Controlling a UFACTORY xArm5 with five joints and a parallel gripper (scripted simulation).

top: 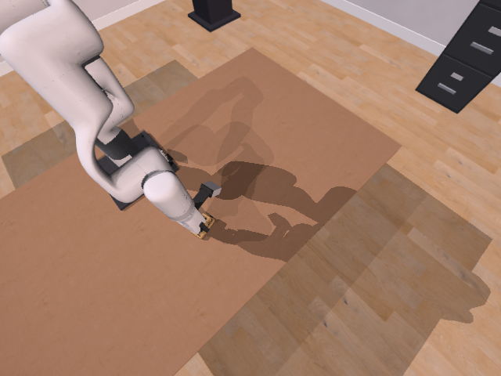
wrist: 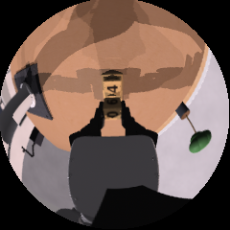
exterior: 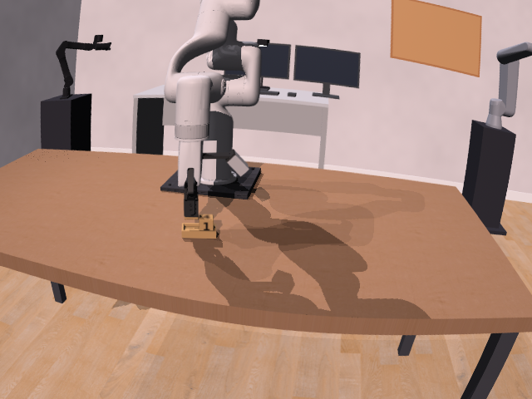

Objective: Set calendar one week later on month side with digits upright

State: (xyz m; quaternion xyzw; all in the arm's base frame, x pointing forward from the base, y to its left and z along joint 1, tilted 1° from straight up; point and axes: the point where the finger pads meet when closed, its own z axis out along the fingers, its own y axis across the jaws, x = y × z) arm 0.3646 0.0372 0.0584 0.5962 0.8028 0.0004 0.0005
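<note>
The wooden calendar tray is 1 cm behind my hand, 2 cm to the left of it and 6 cm below it.
</note>
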